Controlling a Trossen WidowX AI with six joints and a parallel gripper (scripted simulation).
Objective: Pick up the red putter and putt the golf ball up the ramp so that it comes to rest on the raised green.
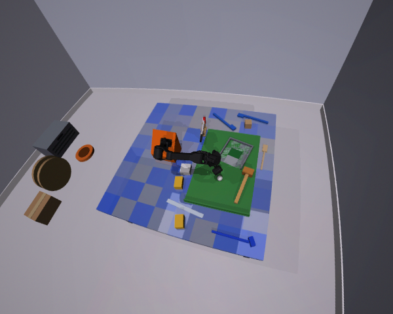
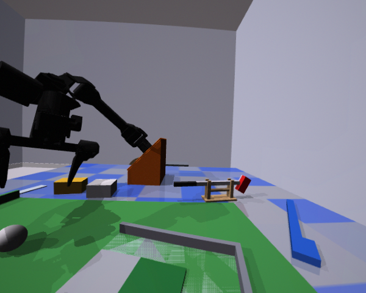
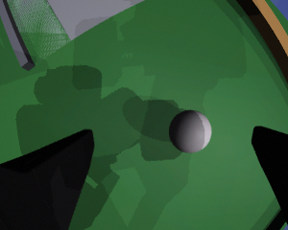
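My gripper tip is 26 cm past the white block, 2 cm to the left of it and 9 cm above it. Round my gripper tip: red putter: 25 cm behind, 40 cm to the left, 6 cm below; green mat: 4 cm ahead, 10 cm to the left, 11 cm below; white golf ball: 2 cm ahead, 3 cm to the right, 9 cm below.
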